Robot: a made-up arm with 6 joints.
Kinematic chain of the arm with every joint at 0, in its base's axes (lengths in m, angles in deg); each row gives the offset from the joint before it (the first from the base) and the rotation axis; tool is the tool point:
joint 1: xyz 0 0 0.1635 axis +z
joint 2: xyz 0 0.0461 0 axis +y
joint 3: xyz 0 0 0.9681 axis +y
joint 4: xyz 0 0 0.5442 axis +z
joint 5: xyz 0 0 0 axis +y
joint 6: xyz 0 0 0.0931 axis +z
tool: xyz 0 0 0
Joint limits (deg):
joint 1: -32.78..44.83
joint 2: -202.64..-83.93
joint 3: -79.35..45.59
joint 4: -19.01..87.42
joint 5: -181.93..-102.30
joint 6: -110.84..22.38
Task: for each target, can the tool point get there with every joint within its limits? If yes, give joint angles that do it. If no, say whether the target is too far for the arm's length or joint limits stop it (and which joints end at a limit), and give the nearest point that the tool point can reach.
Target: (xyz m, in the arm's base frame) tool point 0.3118 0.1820 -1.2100
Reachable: yes | joints 23.69 -193.32 -2.57 20.94 -171.87 -2.08
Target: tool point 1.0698 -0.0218 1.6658
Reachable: no: too far | nearest point 0.8678 -0.0177 -0.5321 | short by 2.207 m
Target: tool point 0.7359 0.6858 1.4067
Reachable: no: joint limits stop it (at a limit: joint 1, joint 2, joint 3, joint 5) | nearest point -1.0171 0.7116 0.6214 | short by 1.921 m
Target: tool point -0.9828 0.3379 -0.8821
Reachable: yes | joints -15.70 -138.39 18.49 -9.14 -116.55 -56.99
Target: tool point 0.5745 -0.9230 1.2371
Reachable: no: joint limits stop it (at a limit: joint 1, joint 2, joint 3, joint 4, joint 5) | nearest point -0.8841 -0.9420 0.6746 | short by 1.563 m
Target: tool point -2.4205 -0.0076 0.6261
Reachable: no: too far | nearest point -1.4804 -0.0046 0.3936 | short by 0.968 m
